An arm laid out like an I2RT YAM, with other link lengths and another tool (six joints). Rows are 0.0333 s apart.
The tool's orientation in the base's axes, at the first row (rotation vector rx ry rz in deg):
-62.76, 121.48, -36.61
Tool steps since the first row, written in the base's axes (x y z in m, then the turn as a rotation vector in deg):
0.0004, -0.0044, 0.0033, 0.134, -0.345, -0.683
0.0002, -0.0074, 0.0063, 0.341, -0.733, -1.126
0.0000, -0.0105, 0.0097, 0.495, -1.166, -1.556
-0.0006, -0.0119, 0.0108, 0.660, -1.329, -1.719
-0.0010, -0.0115, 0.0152, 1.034, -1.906, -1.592
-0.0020, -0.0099, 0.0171, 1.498, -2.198, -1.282
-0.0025, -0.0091, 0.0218, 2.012, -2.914, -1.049
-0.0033, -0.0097, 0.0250, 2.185, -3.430, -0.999
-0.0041, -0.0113, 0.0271, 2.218, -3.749, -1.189
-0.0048, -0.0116, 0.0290, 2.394, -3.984, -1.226
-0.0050, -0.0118, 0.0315, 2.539, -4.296, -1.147
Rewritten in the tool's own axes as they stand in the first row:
0.0024, -0.0048, -0.0014, 0.456, 0.206, 0.594
0.0041, -0.0083, -0.0031, 0.838, 0.191, 1.087
0.0056, -0.0121, -0.0052, 1.277, 0.170, 1.538
0.0067, -0.0133, -0.0062, 1.396, 0.108, 1.788
0.0051, -0.0158, -0.0094, 1.676, -0.477, 2.049
0.0035, -0.0157, -0.0116, 1.619, -1.080, 2.221
0.0015, -0.0182, -0.0152, 1.921, -1.882, 2.531
0.0013, -0.0202, -0.0179, 2.262, -2.279, 2.688
0.0023, -0.0221, -0.0197, 2.579, -2.337, 2.877
0.0023, -0.0231, -0.0214, 2.712, -2.528, 3.059
0.0017, -0.0248, -0.0232, 2.885, -2.822, 3.152

